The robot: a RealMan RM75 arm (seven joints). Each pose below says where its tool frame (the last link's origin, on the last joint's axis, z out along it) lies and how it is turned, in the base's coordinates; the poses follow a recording.
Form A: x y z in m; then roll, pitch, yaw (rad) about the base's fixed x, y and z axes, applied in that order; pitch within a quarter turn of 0, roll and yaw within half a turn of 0.
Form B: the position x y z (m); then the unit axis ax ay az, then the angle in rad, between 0 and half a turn. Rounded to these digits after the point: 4 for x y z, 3 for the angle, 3 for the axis.
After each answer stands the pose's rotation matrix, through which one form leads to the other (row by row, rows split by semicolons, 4 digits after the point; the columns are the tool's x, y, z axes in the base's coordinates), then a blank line. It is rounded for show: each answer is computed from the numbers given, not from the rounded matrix.
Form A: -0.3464 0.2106 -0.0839 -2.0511 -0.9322 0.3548
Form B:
-0.3464 0.2106 -0.0839 -0.834 -0.428 -0.348 2.039
0.5589 0.8283 0.0398; 0.2071 -0.1859 0.9605; 0.8029 -0.5286 -0.2754

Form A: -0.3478 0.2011 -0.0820 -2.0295 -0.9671 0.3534
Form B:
-0.3478 0.2011 -0.0820 -0.822 -0.441 -0.361 2.026
0.5326 0.8458 0.0317; 0.1965 -0.1600 0.9674; 0.8232 -0.5090 -0.2514

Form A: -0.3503 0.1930 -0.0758 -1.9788 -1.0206 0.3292
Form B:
-0.3503 0.1930 -0.0758 -0.802 -0.456 -0.385 2.002
0.4948 0.8687 0.0233; 0.1690 -0.1225 0.9780; 0.8524 -0.4799 -0.2075

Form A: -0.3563 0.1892 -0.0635 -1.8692 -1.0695 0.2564
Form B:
-0.3563 0.1892 -0.0635 -0.781 -0.469 -0.412 1.954
0.4649 0.8854 0.0070; 0.1219 -0.0718 0.9899; 0.8770 -0.4593 -0.1413

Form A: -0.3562 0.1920 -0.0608 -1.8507 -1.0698 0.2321
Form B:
-0.3562 0.1920 -0.0608 -0.782 -0.464 -0.416 1.950
0.4674 0.8839 0.0147; 0.1105 -0.0750 0.9910; 0.8771 -0.4616 -0.1327

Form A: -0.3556 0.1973 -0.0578 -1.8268 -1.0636 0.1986
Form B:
-0.3556 0.1973 -0.0578 -0.785 -0.455 -0.420 1.943
0.4762 0.8790 0.0261; 0.0958 -0.0814 0.9921; 0.8741 -0.4699 -0.1230

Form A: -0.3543 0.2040 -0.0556 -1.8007 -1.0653 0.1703
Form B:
-0.3543 0.2040 -0.0556 -0.784 -0.451 -0.426 1.935
0.4772 0.8782 0.0315; 0.0821 -0.0802 0.9934; 0.8749 -0.4715 -0.1104

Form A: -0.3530 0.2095 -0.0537 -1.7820 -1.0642 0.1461
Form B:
-0.3530 0.2095 -0.0537 -0.785 -0.446 -0.430 1.931
0.4800 0.8764 0.0390; 0.0706 -0.0829 0.9940; 0.8744 -0.4744 -0.1017

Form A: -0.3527 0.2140 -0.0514 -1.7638 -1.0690 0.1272
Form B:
-0.3527 0.2140 -0.0514 -0.782 -0.445 -0.436 1.926
0.4771 0.8778 0.0423; 0.0610 -0.0811 0.9948; 0.8767 -0.4721 -0.0923

